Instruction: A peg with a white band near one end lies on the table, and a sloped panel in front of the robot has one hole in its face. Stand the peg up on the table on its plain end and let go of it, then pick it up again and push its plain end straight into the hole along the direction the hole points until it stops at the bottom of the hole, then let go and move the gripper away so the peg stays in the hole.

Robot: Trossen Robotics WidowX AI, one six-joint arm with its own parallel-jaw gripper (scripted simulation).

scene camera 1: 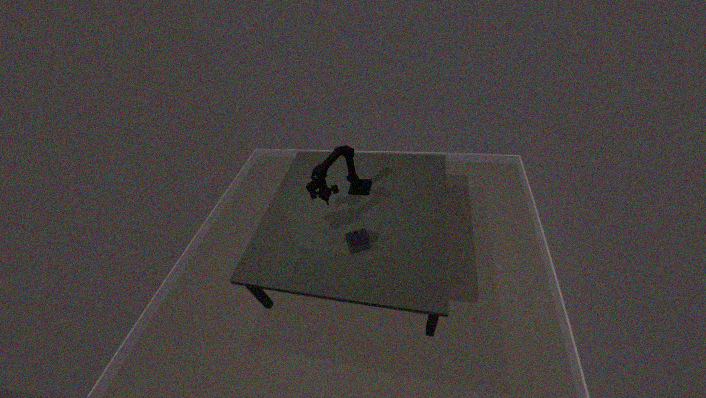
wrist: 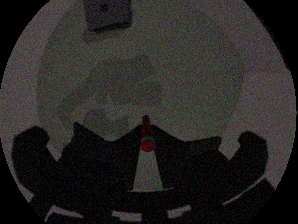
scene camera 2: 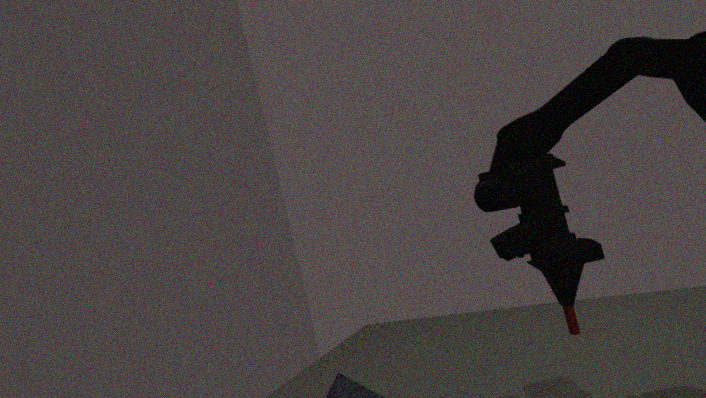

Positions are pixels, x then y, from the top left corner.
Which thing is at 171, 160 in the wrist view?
My gripper.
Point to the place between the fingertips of my gripper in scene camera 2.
567, 306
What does my gripper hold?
A peg.
